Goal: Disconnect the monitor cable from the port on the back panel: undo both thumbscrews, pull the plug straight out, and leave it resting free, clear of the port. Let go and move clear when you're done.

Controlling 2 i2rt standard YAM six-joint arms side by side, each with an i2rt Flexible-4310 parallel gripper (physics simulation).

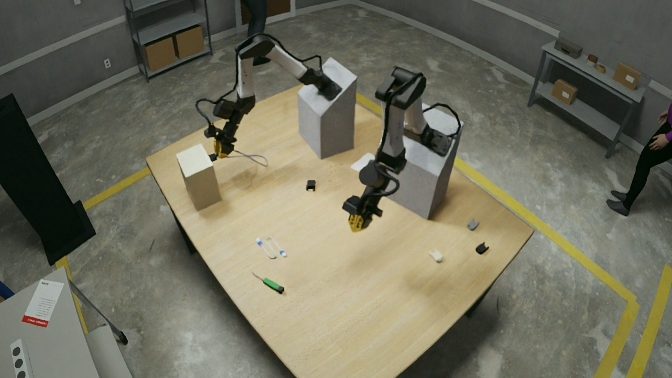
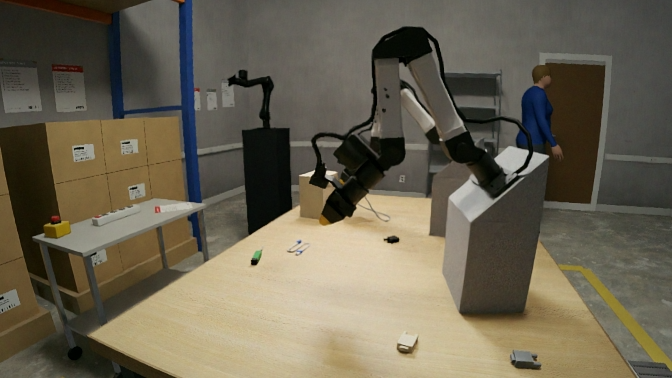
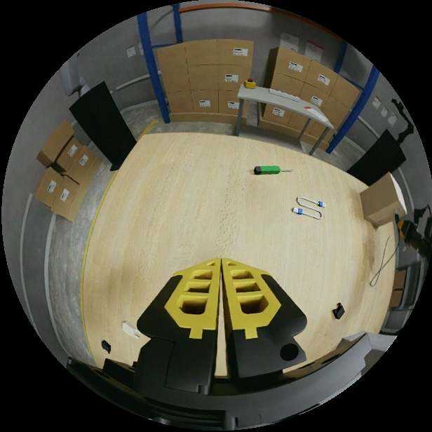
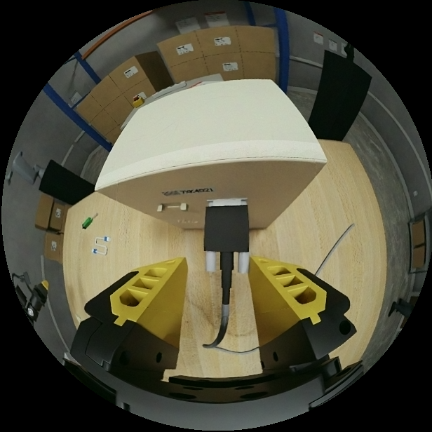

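Where they show: left gripper, fingertip midpoint: [image 1: 353,232] [image 2: 320,223]; right gripper, fingertip midpoint: [image 1: 218,156]; left arm's base at its link origin: [image 1: 425,135] [image 2: 492,179]; right arm's base at its link origin: [image 1: 325,84].
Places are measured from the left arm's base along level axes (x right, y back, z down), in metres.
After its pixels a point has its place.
The black plug [image 4: 226,228] [image 1: 213,157] {x 0.656, y -0.460, z 0.154 m} sits at the port on the back panel of the beige box [image 4: 280,187] [image 1: 201,181] {x 0.595, y -0.573, z 0.165 m} [image 2: 311,197] {x 0.593, y -0.568, z 0.206 m} [image 3: 382,202]. Two pale thumbscrews [image 4: 211,261] [image 4: 243,261] stick out of its rear, one each side of the black cable [image 4: 226,280]. The thin grey cable [image 1: 257,157] {x 0.655, y -0.232, z 0.298 m} [image 2: 378,214] {x 0.563, y -0.278, z 0.270 m} [image 3: 381,267] loops behind. My right gripper [image 4: 217,262] is open, its fingertips either side of the thumbscrews, with gaps on both sides. My left gripper [image 3: 220,262] [image 1: 355,231] {x -0.004, y -0.424, z 0.122 m} [image 2: 323,222] {x -0.004, y -0.424, z 0.122 m} is shut and empty above the middle of the table.
A black connector [image 1: 311,185] {x 0.337, y -0.229, z 0.286 m} [image 2: 391,239] {x 0.333, y -0.226, z 0.289 m} [image 3: 338,311], a blue-and-white cable [image 1: 271,247] {x 0.251, y -0.545, z 0.298 m} [image 2: 298,247] {x 0.245, y -0.547, z 0.297 m} [image 3: 310,208] and a green screwdriver [image 1: 272,285] {x 0.131, y -0.665, z 0.284 m} [image 2: 256,257] {x 0.119, y -0.654, z 0.286 m} [image 3: 269,170] lie on the table [image 1: 350,300] {x -0.092, y -0.537, z 0.302 m}. A cream connector [image 1: 436,256] {x -0.233, y -0.220, z 0.286 m} [image 2: 407,342] {x -0.241, y -0.214, z 0.286 m} and a grey connector [image 1: 473,224] {x -0.285, y 0.006, z 0.286 m} [image 2: 525,359] {x -0.292, y 0.007, z 0.286 m} lie near another edge.
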